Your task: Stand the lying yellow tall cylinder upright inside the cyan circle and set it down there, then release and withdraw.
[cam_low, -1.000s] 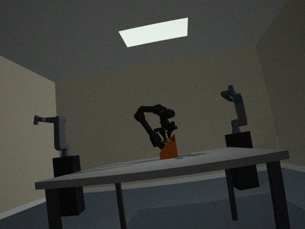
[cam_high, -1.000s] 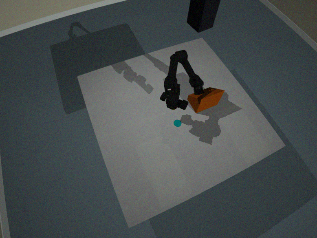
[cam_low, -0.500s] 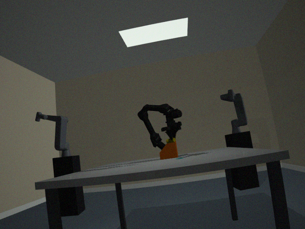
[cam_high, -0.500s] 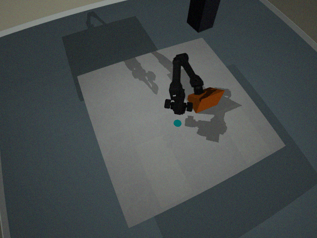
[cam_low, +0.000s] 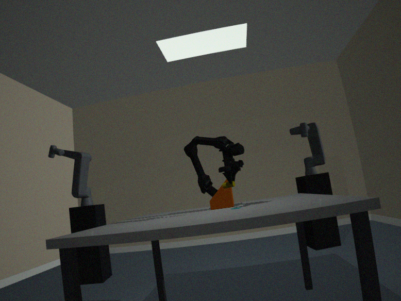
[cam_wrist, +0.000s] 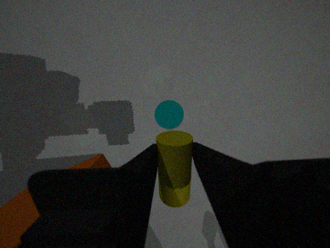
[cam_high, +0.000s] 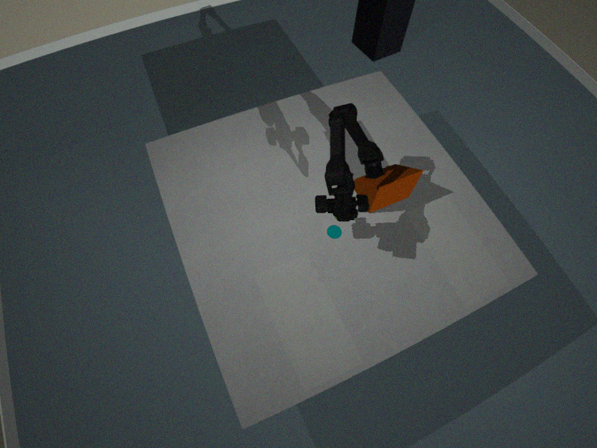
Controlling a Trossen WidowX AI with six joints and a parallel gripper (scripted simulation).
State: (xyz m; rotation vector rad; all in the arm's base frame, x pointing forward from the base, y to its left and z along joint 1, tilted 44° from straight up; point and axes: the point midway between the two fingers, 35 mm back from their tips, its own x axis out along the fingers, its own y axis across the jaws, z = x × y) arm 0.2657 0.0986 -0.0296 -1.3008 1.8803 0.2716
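My gripper tip is now 140 mm above the cyan circle. Round my gripper tip: yellow cylinder (10 mm behind, 20 mm to the right).
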